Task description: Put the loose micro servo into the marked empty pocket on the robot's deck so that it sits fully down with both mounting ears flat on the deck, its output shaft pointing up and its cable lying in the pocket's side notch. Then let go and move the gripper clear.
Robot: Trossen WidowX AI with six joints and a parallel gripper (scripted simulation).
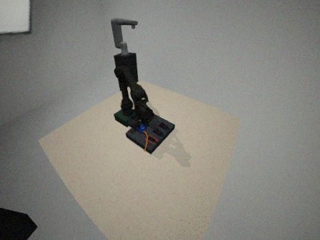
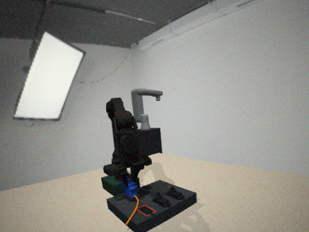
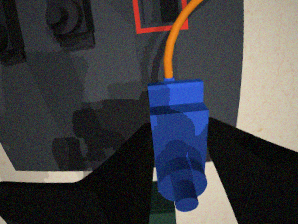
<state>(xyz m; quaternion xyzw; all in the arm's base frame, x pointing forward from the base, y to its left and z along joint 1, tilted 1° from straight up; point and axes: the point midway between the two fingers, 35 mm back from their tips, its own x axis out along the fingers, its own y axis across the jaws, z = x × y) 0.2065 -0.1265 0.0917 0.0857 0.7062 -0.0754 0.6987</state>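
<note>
Now: the dark deck 100 mm below my gripper tip and 80 mm to the left of it.
</note>
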